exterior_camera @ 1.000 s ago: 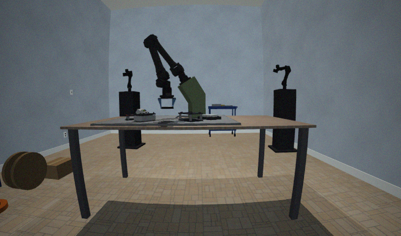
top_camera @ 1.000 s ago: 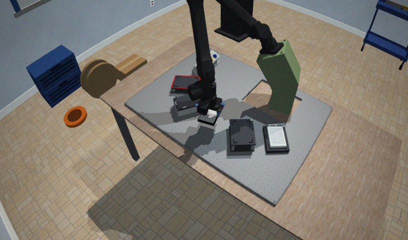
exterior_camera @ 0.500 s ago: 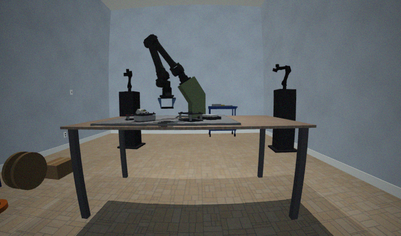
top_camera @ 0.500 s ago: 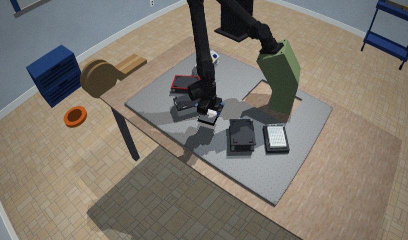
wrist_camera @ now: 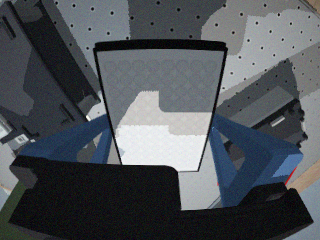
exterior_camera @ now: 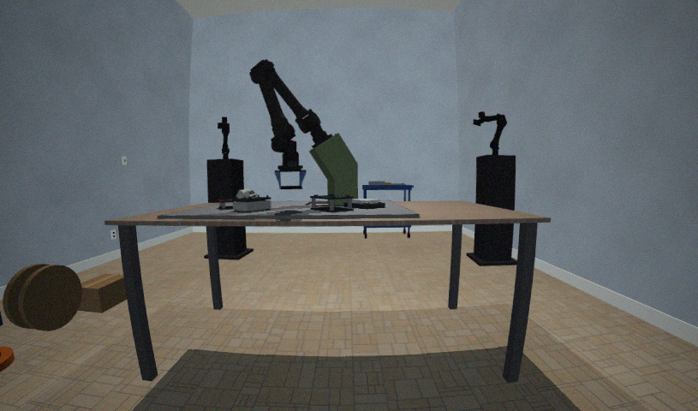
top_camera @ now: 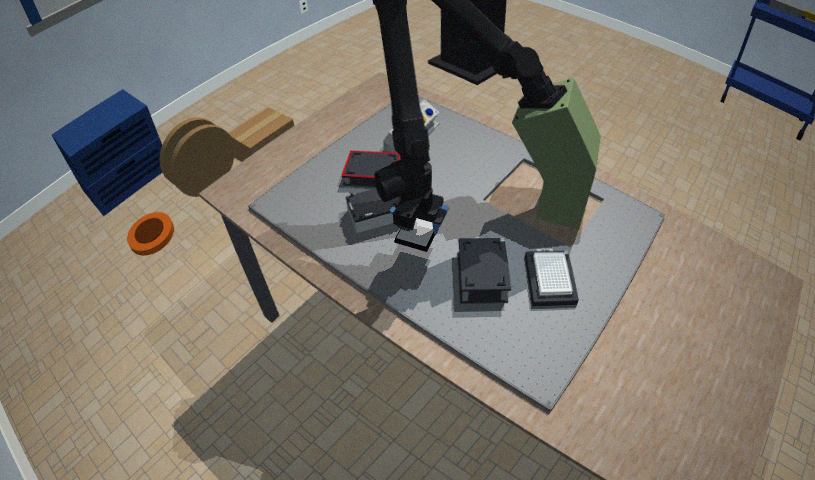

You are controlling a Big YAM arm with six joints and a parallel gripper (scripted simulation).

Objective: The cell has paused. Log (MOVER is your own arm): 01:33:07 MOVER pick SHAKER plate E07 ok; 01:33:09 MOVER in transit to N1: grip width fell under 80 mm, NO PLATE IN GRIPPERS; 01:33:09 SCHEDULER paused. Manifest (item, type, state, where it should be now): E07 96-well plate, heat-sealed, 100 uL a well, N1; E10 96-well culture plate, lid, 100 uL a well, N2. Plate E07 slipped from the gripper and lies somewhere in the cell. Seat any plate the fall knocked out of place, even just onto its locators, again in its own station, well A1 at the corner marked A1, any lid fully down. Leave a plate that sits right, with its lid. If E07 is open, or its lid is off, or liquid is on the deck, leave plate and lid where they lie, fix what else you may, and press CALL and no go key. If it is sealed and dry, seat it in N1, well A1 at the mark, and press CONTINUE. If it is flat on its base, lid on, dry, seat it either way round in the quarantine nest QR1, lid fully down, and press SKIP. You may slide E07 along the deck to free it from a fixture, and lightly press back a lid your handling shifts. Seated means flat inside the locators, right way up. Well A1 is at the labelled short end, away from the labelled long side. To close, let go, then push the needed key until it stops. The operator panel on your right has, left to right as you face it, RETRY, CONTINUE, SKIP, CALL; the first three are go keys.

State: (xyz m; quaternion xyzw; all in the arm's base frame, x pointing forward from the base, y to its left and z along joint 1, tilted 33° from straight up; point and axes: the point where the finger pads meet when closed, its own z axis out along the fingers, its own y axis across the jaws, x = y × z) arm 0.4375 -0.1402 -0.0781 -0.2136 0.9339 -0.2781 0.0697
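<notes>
The plate E07 is right at my hand. From my hand the other things lie so: grey retry key: 29 cm behind, 33 cm to the right, 4 cm below; then yellow skip key: 38 cm behind, 35 cm to the right, 4 cm below; then green continue key: 34 cm behind, 34 cm to the right, 4 cm below.
</notes>
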